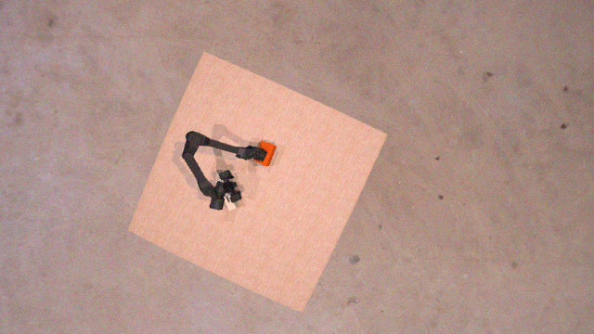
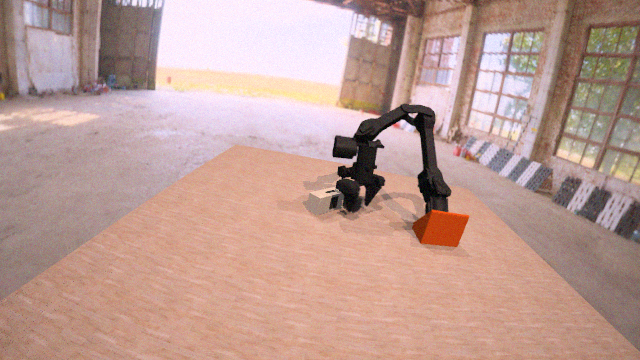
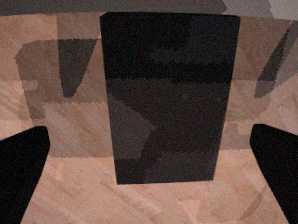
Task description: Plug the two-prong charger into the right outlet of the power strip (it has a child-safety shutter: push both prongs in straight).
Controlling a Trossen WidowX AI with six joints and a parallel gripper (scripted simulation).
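My gripper tip is now 3 cm short of the two-prong charger, 3 cm to the left of it and 1 cm below it.
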